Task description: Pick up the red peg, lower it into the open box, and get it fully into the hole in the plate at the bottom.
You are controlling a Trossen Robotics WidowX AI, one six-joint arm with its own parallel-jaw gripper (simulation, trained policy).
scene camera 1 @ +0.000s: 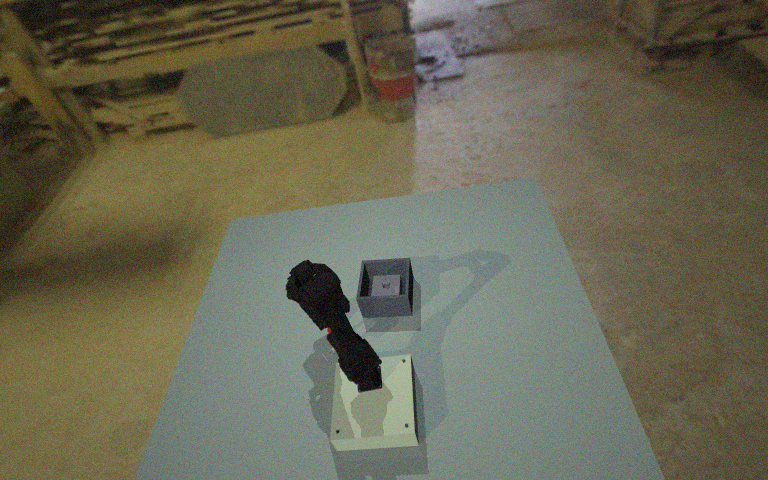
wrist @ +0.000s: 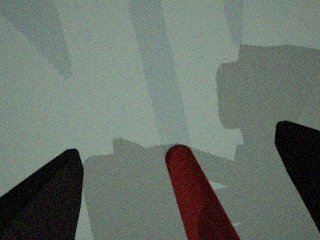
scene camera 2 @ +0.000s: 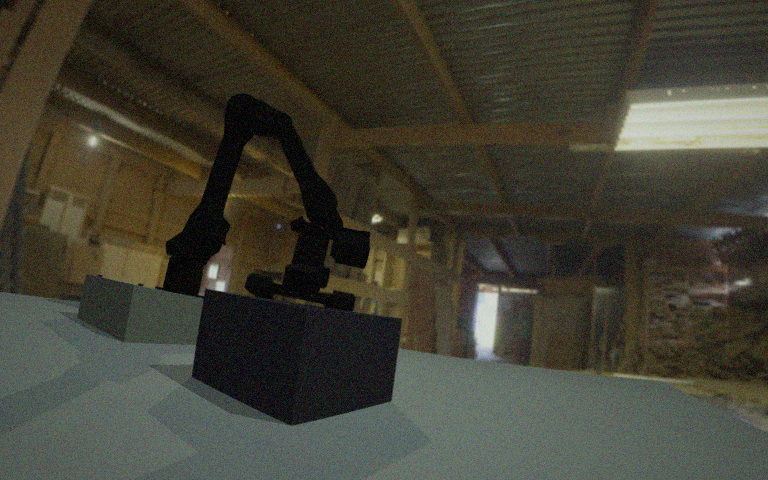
box: scene camera 1; scene camera 2; not seen in the wrist view (out of frame)
same spot on box: [scene camera 2: 297, 363] = [scene camera 1: 411, 267]
